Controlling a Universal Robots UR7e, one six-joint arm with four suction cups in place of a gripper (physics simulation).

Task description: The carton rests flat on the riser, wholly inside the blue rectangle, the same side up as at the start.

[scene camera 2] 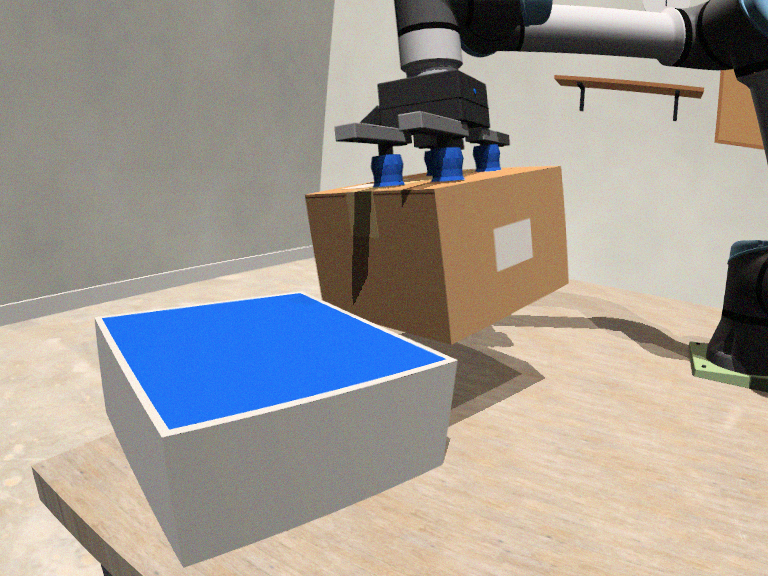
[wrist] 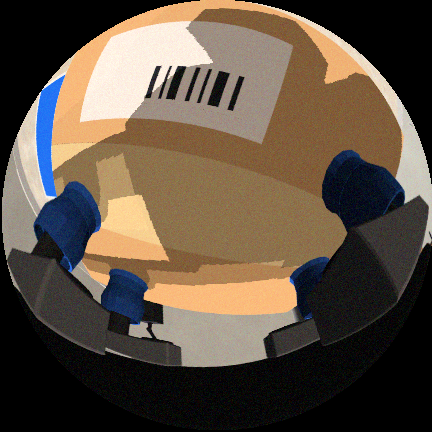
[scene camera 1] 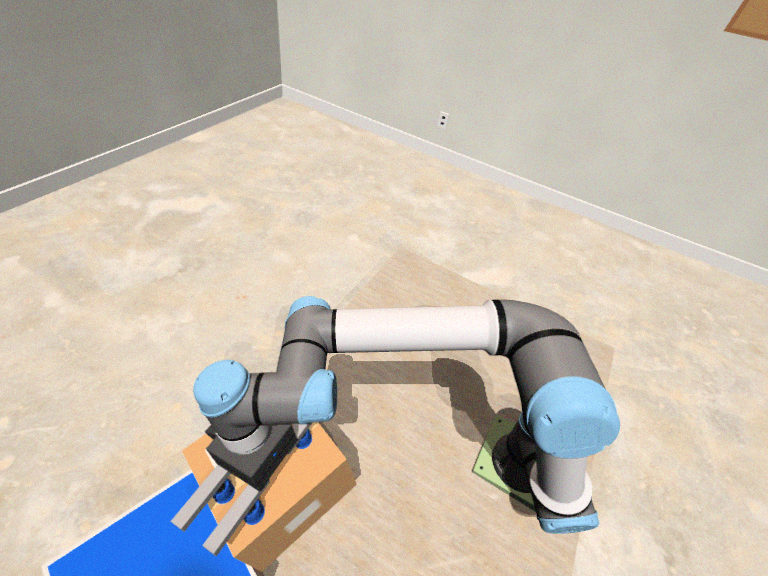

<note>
My suction head [scene camera 2: 444,164] carries a brown carton [scene camera 2: 443,260], which touches nothing else. On the table rests a riser [scene camera 2: 241,419].
The brown carton is seen too in the wrist view [wrist: 204,141] and in scene camera 1 [scene camera 1: 308,482]. The riser also shows in scene camera 1 [scene camera 1: 145,532]. My suction head is seen too in the wrist view [wrist: 355,190].
</note>
